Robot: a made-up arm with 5 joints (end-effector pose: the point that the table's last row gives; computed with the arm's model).
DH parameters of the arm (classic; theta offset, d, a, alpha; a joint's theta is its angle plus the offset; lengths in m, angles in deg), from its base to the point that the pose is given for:
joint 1: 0 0.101 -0.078 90
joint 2: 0 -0.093 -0.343 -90
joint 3: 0 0.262 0.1 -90
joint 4: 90 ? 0.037 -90
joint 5: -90 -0.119 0.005 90
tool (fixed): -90 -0.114 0 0
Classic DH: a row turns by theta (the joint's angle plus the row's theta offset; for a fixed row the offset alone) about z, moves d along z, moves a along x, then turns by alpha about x.
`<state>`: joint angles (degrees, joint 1 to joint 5).
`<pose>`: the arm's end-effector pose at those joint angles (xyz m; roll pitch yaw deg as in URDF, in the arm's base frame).
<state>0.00 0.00 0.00 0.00 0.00</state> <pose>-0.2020 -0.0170 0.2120 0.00 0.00 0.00</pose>
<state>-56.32 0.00 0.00 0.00 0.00</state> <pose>-0.1262 0.1587 0.2120 0.00 0.00 -56.32</pose>
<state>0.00 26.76 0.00 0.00 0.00</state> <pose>-0.2387 -0.0170 0.1443 0.00 -26.76 0.00</pose>
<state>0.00 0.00 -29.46 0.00 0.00</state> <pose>-0.2844 -0.1105 0.2120 0.00 0.00 -29.46</pose>
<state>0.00 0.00 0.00 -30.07 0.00</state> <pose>-0.1424 -0.0170 0.2919 0.00 -30.07 0.00</pose>
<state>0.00 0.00 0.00 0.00 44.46</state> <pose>-0.2020 -0.0983 0.2411 -44.46 0.00 0.00</pose>
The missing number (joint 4, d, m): -0.115
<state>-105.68 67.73 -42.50 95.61 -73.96</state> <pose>0.1625 0.3082 -0.1451 118.20 26.35 -101.45</pose>
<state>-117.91 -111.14 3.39 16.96 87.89</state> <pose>-0.1744 -0.0654 0.1557 87.00 51.76 56.85</pose>
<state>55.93 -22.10 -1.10 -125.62 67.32</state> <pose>0.0196 -0.1980 0.5725 114.45 -76.47 -126.81</pose>
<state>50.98 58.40 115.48 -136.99 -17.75</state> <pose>-0.5716 -0.3465 0.0611 -82.08 -38.71 -71.25</pose>
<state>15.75 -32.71 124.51 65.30 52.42</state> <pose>-0.2519 0.1869 0.3020 -17.16 39.53 169.23</pose>
